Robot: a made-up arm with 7 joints. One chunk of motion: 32 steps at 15 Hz.
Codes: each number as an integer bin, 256 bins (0 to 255) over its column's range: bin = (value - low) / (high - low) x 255, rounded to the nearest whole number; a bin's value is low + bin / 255 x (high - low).
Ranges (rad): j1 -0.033..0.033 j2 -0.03..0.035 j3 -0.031..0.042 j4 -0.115..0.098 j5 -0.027..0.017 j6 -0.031..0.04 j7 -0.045..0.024
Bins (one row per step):
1: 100 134 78 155 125 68 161
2: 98 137 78 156 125 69 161
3: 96 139 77 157 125 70 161
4: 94 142 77 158 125 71 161
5: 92 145 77 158 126 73 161
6: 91 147 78 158 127 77 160
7: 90 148 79 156 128 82 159
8: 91 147 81 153 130 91 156
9: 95 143 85 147 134 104 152
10: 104 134 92 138 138 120 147
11: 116 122 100 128 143 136 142
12: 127 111 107 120 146 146 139
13: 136 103 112 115 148 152 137
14: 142 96 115 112 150 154 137
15: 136 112 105 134 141 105 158
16: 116 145 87 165 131 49 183
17: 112 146 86 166 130 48 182
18: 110 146 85 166 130 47 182
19: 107 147 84 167 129 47 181
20: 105 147 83 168 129 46 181
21: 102 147 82 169 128 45 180
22: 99 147 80 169 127 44 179
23: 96 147 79 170 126 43 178
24: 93 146 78 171 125 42 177
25: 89 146 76 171 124 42 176
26: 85 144 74 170 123 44 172
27: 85 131 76 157 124 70 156
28: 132 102 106 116 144 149 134
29: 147 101 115 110 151 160 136
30: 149 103 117 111 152 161 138
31: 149 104 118 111 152 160 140
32: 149 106 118 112 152 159 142
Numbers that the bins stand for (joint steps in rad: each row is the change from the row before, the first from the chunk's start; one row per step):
1: -0.00712 0.00416 -0.00867 0.01447 -0.00543 -0.01207 -0.00144
2: -0.00764 0.00492 -0.00867 0.01531 -0.00543 -0.01179 -0.00144
3: -0.00815 0.00543 -0.00896 0.01614 -0.00543 -0.01151 -0.00144
4: -0.00867 0.00620 -0.00896 0.01698 -0.00543 -0.01123 -0.00144
5: -0.00919 0.00696 -0.00896 0.01698 -0.00526 -0.01067 -0.00144
6: -0.00945 0.00747 -0.00867 0.01698 -0.00509 -0.00956 -0.00171
7: -0.00971 0.00773 -0.00838 0.01531 -0.00491 -0.00817 -0.00198
8: -0.00945 0.00747 -0.00781 0.01280 -0.00457 -0.00566 -0.00279
9: -0.00841 0.00645 -0.00667 0.00779 -0.00388 -0.00204 -0.00387
10: -0.00608 0.00416 -0.00466 0.00027 -0.00319 0.00241 -0.00522
11: -0.00298 0.00110 -0.00237 -0.00808 -0.00233 0.00687 -0.00658
12: -0.00013 -0.00171 -0.00037 -0.01476 -0.00181 0.00965 -0.00739
13: 0.00220 -0.00375 0.00106 -0.01894 -0.00146 0.01132 -0.00793
14: 0.00375 -0.00553 0.00192 -0.02145 -0.00112 0.01188 -0.00793
15: 0.00220 -0.00145 -0.00094 -0.00307 -0.00267 -0.00176 -0.00225
16: -0.00298 0.00696 -0.00609 0.02282 -0.00440 -0.01736 0.00452
17: -0.00401 0.00722 -0.00638 0.02366 -0.00457 -0.01764 0.00425
18: -0.00453 0.00722 -0.00667 0.02366 -0.00457 -0.01791 0.00425
19: -0.00531 0.00747 -0.00695 0.02449 -0.00474 -0.01791 0.00398
20: -0.00582 0.00747 -0.00724 0.02533 -0.00474 -0.01819 0.00398
21: -0.00660 0.00747 -0.00753 0.02616 -0.00491 -0.01847 0.00371
22: -0.00738 0.00747 -0.00810 0.02616 -0.00509 -0.01875 0.00344
23: -0.00815 0.00747 -0.00838 0.02700 -0.00526 -0.01903 0.00316
24: -0.00893 0.00722 -0.00867 0.02784 -0.00543 -0.01931 0.00289
25: -0.00996 0.00722 -0.00924 0.02784 -0.00560 -0.01931 0.00262
26: -0.01100 0.00671 -0.00982 0.02700 -0.00578 -0.01875 0.00154
27: -0.01100 0.00339 -0.00924 0.01614 -0.00560 -0.01151 -0.00279
28: 0.00116 -0.00400 -0.00065 -0.01811 -0.00215 0.01049 -0.00874
29: 0.00505 -0.00425 0.00192 -0.02312 -0.00095 0.01355 -0.00820
30: 0.00556 -0.00375 0.00249 -0.02228 -0.00077 0.01383 -0.00766
31: 0.00556 -0.00349 0.00278 -0.02228 -0.00077 0.01355 -0.00712
32: 0.00556 -0.00298 0.00278 -0.02145 -0.00077 0.01327 -0.00658

